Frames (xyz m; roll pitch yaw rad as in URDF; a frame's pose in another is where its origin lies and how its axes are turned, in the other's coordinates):
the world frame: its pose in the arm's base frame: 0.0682 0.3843 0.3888 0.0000 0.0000 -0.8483
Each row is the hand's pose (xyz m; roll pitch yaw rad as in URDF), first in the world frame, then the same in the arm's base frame.
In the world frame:
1: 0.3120 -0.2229 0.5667 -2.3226 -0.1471 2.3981
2: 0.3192 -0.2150 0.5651 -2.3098 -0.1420 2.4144
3: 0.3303 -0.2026 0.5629 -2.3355 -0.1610 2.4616
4: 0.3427 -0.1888 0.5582 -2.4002 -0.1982 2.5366
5: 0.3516 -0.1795 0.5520 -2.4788 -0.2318 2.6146
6: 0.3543 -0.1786 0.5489 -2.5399 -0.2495 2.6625
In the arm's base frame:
1: 0.1073 0.0029 0.9555 -2.3226 -0.1471 1.5498
2: 0.1180 0.0027 0.9539 -2.3098 -0.1420 1.5661
3: 0.1346 0.0026 0.9517 -2.3355 -0.1610 1.6133
4: 0.1532 0.0024 0.9470 -2.4002 -0.1982 1.6883
5: 0.1660 0.0018 0.9408 -2.4788 -0.2318 1.7663
6: 0.1685 0.0004 0.9377 -2.5399 -0.2495 1.8142

